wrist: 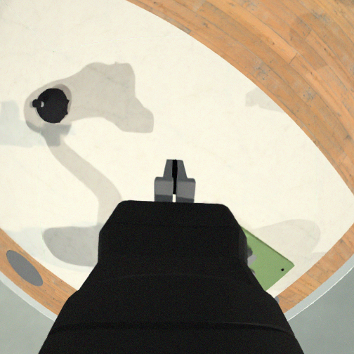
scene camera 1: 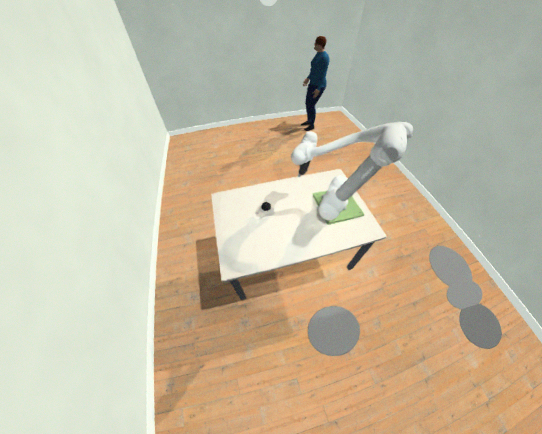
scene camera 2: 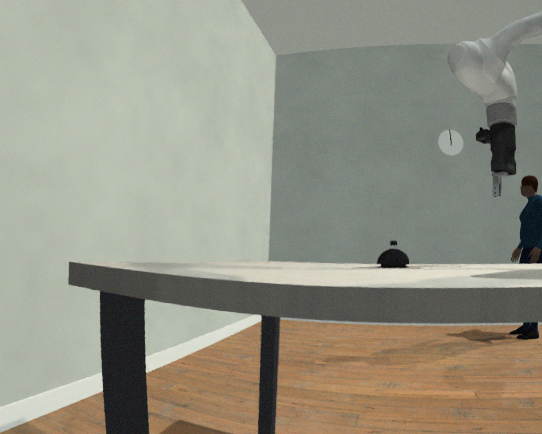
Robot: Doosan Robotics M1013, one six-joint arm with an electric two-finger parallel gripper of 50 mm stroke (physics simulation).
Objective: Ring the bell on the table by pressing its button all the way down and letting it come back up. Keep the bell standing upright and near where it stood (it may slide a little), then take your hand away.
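Frame: origin at the arm's base, x ahead, y left, z up, level; metres.
Where they show: gripper, between the fingertips: (scene camera 1: 299, 177) (scene camera 2: 496, 196).
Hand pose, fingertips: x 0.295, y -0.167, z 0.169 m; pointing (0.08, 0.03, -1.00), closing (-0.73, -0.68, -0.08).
After its pixels a point has its place.
A black dome-shaped bell (scene camera 1: 266, 206) @(x 0.586, y -0.002, z 0.013 m) (scene camera 2: 393, 258) @(x 0.582, y 0.013, z -0.004 m) (wrist: 53, 106) stands upright on the white table (scene camera 1: 295, 245) @(x 0.396, y 0.366, z -0.027 m) (scene camera 2: 200, 280) @(x 0.712, y 0.554, z -0.030 m) (wrist: 210, 115). Its small button (scene camera 2: 393, 243) @(x 0.587, y -0.016, z 0.033 m) (wrist: 36, 103) sticks up on top in the second scene view. My gripper (scene camera 2: 496, 195) @(x 0.295, y -0.167, z 0.169 m) (wrist: 173, 169) is shut with nothing between its fingers and points down. It hangs high above the table, well to the right of the bell in the second scene view, and touches nothing. In the first scene view its fingertips are too small to make out.
The arm's base stands on a green plate (scene camera 1: 353, 211) @(x -0.145, y 0.113, z -0.001 m) (wrist: 272, 265) at one end of the table. A person in a blue top (scene camera 1: 318, 70) (scene camera 2: 532, 222) stands on the floor beyond the table. Shadows of the arm fall across the table top around the bell.
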